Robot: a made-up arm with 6 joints.
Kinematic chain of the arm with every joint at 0, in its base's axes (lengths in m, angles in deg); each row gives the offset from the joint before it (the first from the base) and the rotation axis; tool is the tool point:
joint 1: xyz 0 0 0.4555 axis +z
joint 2: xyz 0 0 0 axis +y
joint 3: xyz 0 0 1.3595 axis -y
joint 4: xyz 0 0 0 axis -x
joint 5: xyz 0.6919 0 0 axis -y
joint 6: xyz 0 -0.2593 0 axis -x
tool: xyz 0 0 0
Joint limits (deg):
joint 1: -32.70..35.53
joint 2: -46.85..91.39
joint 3: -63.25..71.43
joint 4: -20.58..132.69
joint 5: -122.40..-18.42
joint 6: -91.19..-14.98
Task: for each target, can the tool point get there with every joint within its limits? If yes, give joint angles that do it. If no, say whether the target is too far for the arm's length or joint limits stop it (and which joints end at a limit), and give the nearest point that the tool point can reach.
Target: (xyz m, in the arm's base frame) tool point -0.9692 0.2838 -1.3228
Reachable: no: joint limits stop it (at a limit: joint 1, joint 2, joint 4) | nearest point 0.5655 0.6198 -0.0516 | short by 2.021 m
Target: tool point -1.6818 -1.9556 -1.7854
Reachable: no: too far | nearest point 0.6461 -0.7229 -0.1236 | short by 3.115 m
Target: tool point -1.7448 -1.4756 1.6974
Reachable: no: too far | nearest point -1.2284 -0.9366 1.8739 | short by 0.767 m
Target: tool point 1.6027 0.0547 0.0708
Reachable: yes | joints -0.88 77.40 -10.26 107.80 -112.45 -23.20
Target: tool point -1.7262 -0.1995 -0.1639
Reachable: no: joint limits stop it (at a limit: joint 2, joint 3, joint 4) | nearest point -0.4263 -0.0493 1.1025 | short by 1.821 m
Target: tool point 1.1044 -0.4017 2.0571
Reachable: yes | joints -7.84 23.98 48.64 17.47 -94.99 -39.74
